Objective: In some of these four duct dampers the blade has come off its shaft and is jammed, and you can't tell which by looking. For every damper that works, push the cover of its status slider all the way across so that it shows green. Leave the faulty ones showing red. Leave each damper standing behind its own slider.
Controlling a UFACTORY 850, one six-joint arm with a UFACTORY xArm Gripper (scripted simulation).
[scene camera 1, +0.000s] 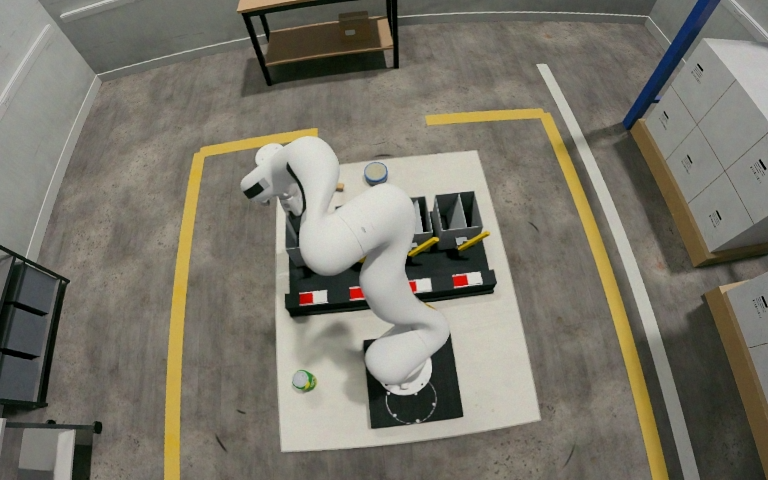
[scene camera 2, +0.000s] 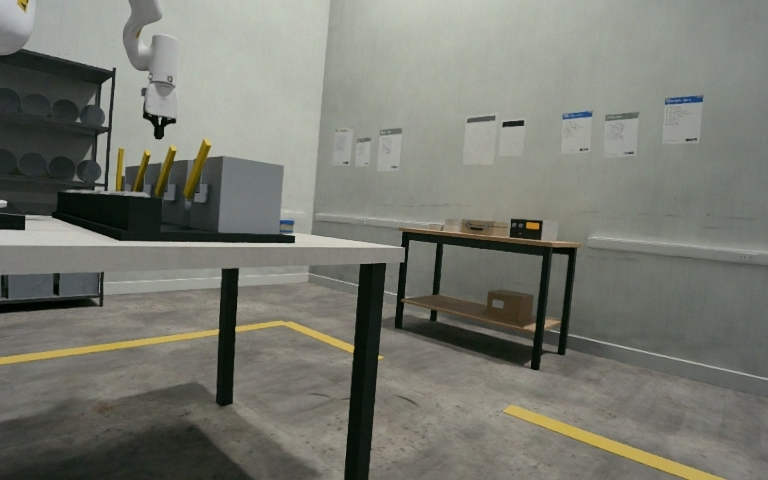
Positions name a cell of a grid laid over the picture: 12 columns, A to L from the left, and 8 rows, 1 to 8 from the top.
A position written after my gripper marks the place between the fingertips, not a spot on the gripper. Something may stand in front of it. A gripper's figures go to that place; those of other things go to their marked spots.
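I start with my gripper (scene camera 2: C3), which is 1.56 m from the lens. Then there is a damper (scene camera 2: D4), 0.96 m from the lens, and I also see a damper (scene camera 2: C4) that is 1.16 m from the lens.
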